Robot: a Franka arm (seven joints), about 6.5 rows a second.
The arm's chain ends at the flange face. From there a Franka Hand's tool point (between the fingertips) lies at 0.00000 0.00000 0.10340 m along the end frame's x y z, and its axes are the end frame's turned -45 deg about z.
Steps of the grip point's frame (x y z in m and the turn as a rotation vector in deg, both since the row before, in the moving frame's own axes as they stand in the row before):
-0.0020, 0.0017, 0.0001, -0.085, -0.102, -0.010
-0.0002, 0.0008, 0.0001, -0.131, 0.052, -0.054
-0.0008, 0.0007, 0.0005, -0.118, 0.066, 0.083
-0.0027, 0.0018, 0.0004, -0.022, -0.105, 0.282
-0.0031, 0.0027, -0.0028, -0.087, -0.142, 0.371
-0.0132, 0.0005, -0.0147, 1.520, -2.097, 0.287
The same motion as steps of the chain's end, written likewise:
-0.0002, 0.0024, 0.0001, -0.132, -0.012, -0.010
0.0002, 0.0006, 0.0001, -0.056, 0.129, -0.054
-0.0003, 0.0010, 0.0005, -0.037, 0.130, 0.083
-0.0005, 0.0030, 0.0004, -0.090, -0.059, 0.282
-0.0002, 0.0038, -0.0028, -0.162, -0.039, 0.371
-0.0044, 0.0090, -0.0146, -0.408, -2.558, 0.287

